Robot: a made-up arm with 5 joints. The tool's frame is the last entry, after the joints.
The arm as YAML. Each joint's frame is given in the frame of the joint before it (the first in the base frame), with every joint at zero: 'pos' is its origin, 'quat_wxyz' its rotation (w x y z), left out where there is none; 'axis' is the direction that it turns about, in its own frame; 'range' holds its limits. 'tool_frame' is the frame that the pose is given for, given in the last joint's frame.
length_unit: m
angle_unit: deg
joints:
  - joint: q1
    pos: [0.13, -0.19, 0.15]
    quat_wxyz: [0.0, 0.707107, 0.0, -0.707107]
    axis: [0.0, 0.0, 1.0]
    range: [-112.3, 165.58]
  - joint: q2
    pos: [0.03, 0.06, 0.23]
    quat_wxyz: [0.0, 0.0, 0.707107, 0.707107]
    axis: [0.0, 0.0, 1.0]
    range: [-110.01, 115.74]
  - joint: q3
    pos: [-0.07, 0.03, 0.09]
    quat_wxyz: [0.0, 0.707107, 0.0, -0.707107]
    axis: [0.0, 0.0, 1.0]
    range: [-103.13, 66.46]
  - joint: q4
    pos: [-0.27, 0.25, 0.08]
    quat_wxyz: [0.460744, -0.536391, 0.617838, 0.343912]
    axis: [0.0, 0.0, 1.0]
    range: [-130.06, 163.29]
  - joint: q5
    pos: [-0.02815, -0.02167, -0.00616]
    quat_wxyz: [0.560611, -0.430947, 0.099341, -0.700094]
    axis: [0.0, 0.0, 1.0]
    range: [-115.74, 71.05]
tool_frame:
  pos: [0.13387, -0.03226, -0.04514]
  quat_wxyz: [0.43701, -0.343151, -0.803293, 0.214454]
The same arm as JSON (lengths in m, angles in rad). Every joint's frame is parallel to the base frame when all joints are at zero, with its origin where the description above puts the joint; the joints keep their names.
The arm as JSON. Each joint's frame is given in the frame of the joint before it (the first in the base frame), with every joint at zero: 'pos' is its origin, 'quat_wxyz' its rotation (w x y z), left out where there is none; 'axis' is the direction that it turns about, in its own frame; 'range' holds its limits. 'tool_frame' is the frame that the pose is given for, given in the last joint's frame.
{"length_unit": "m", "angle_unit": "rad", "joints": [
  {"joint": "q1", "pos": [0.13, -0.19, 0.15], "axis": [-1.0, 0.0, 0.0], "range": [-1.96, 2.8899]},
  {"joint": "q2", "pos": [-0.23, -0.06, -0.03], "axis": [0.0, -1.0, 0.0], "range": [-1.92, 2.02]},
  {"joint": "q3", "pos": [-0.03, -0.09, -0.07], "axis": [0.0, 0.0, -1.0], "range": [-1.8, 1.1599]},
  {"joint": "q4", "pos": [0.25, -0.27, -0.08], "axis": [0.919227, 0.200406, 0.33891], "range": [-2.27, 2.8499]},
  {"joint": "q5", "pos": [0.0, 0.02, -0.03], "axis": [0.377116, -0.215109, 0.900839], "range": [-2.02, 1.2401]}
], "tool_frame": {"pos": [0.05, 0.13, -0.04], "quat_wxyz": [0.352993, 0.315856, -0.831717, 0.289618]}}

